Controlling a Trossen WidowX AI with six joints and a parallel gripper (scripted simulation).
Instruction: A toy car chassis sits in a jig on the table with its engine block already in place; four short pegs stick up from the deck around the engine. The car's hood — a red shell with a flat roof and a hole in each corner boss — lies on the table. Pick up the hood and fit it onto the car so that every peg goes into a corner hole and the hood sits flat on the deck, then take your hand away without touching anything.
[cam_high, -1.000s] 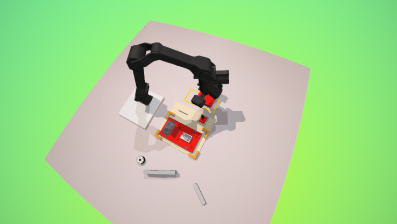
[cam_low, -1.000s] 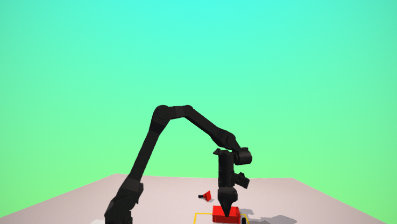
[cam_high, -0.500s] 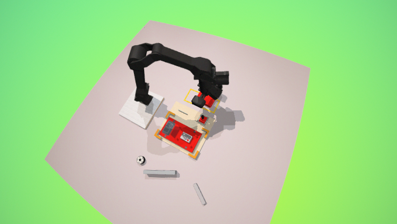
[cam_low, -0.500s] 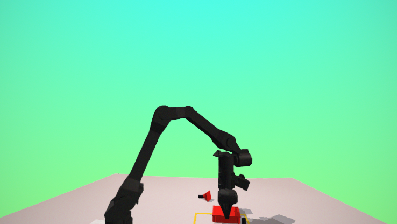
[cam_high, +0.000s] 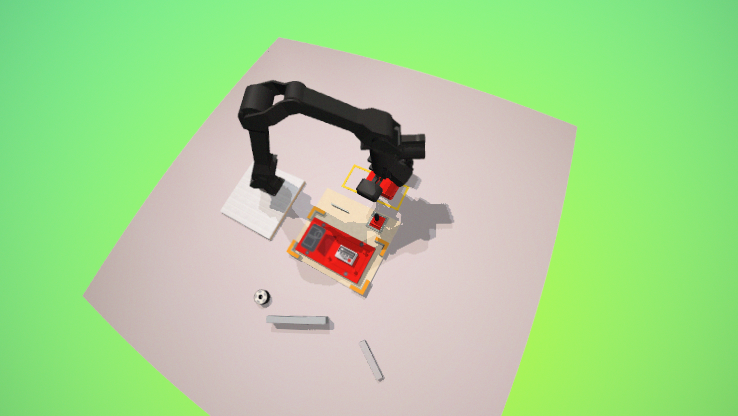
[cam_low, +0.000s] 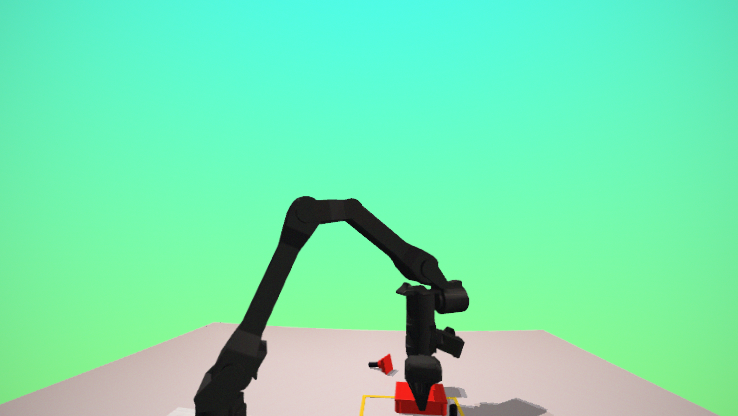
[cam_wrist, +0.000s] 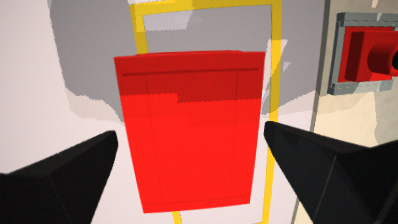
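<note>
My gripper tip is now 12 cm to the left of the grey holder, 3 cm short of it and 2 cm below it. Round my gripper tip: red hood (right at my gripper tip); then grey twin bar (45 cm to the right, 5 cm behind).
</note>
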